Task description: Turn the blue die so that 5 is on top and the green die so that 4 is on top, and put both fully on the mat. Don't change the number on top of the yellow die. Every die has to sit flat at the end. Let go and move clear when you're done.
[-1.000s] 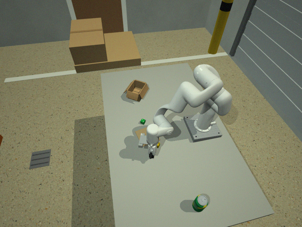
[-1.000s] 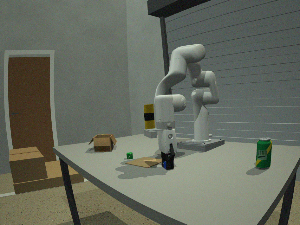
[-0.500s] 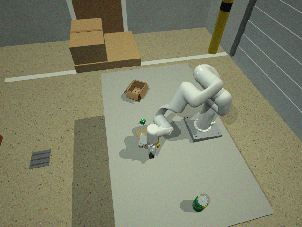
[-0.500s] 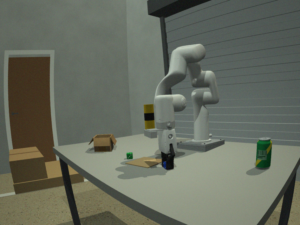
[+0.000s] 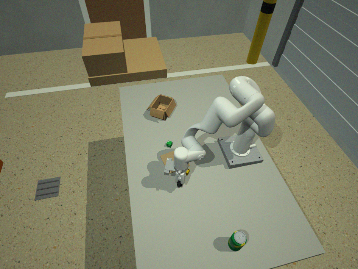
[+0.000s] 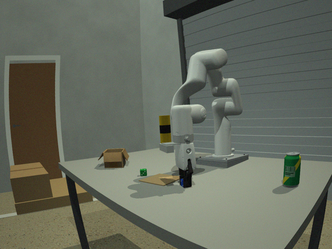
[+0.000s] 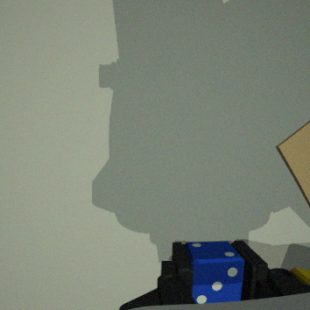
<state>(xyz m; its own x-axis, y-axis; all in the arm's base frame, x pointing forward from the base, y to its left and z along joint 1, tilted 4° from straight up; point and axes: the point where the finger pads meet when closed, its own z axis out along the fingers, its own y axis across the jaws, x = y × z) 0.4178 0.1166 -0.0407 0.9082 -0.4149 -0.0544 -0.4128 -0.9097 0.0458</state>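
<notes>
Right now my hand is 1 cm above the blue die. Also, from my hand: green die 28 cm to the right, 1 cm below; yellow die 5 cm to the right, 5 cm behind, 1 cm below; cardboard mat 15 cm to the right, 2 cm below, 1 cm behind.
</notes>
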